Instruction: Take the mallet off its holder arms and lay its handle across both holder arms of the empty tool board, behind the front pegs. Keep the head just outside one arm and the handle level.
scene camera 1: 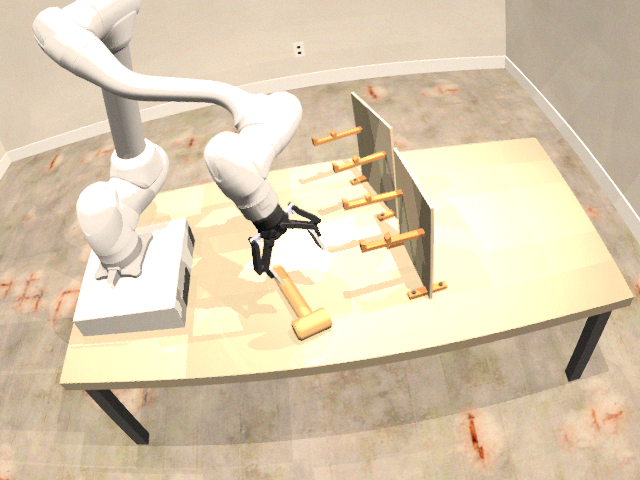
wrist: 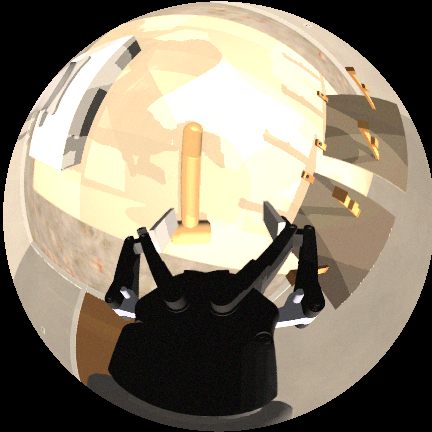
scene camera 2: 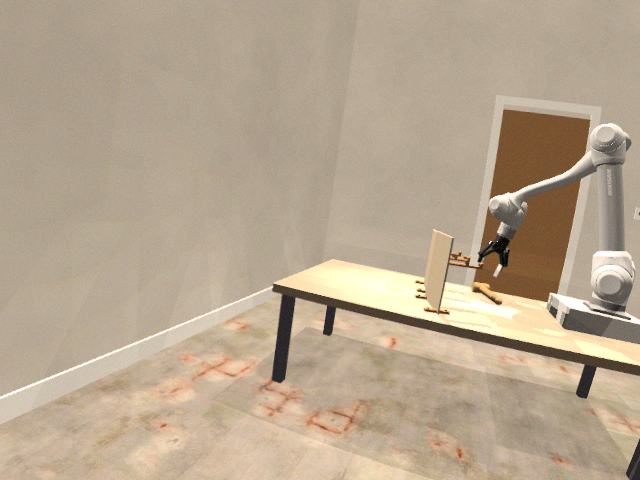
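Pixels of known places: gripper, fingertip midpoint: (scene camera 1: 301,264) (wrist: 217,213) (scene camera 2: 486,272); arm's base at its link origin: (scene camera 1: 124,257) (scene camera 2: 605,311).
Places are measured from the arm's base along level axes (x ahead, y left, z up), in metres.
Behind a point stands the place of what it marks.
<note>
The wooden mallet (scene camera 1: 293,295) {z -0.046, x 0.554, y -0.138 m} (scene camera 2: 488,293) {z -0.057, x 0.555, y -0.101 m} (wrist: 191,185) {z -0.047, x 0.552, y -0.123 m} lies on the table, its head toward the long edge at the bottom of scene camera 1's view. My gripper (scene camera 1: 302,264) {z 0.048, x 0.590, y -0.120 m} (scene camera 2: 489,265) {z 0.048, x 0.590, y -0.120 m} (wrist: 217,213) {z 0.048, x 0.590, y -0.120 m} is open and empty, above the table near the handle end. Two upright tool boards stand side by side: the near board (scene camera 1: 416,227) {z 0.080, x 0.887, y -0.048 m} (wrist: 342,250) {z 0.124, x 0.884, y -0.037 m} and the far board (scene camera 1: 368,136) {z 0.126, x 0.778, y 0.329 m} (wrist: 345,112) {z 0.003, x 0.772, y 0.341 m}. The near board's holder arms (scene camera 1: 372,199) {z 0.116, x 0.778, y 0.033 m} and the far board's holder arms (scene camera 1: 359,161) {z 0.132, x 0.748, y 0.188 m} stick out toward the robot, with small pegs on them. All of these arms are bare.
The table (scene camera 1: 506,232) {z -0.091, x 1.187, y 0.088 m} (scene camera 2: 361,284) {z -0.091, x 1.166, y 0.241 m} carries everything. The white robot base block (scene camera 1: 139,310) {z -0.004, x 0.122, y -0.214 m} stands at its left end in scene camera 1's view. Wooden feet (scene camera 1: 417,292) {z -0.079, x 0.882, y -0.129 m} stick out under the boards. The near board's outer holder arm is partly behind a finger in the wrist view.
</note>
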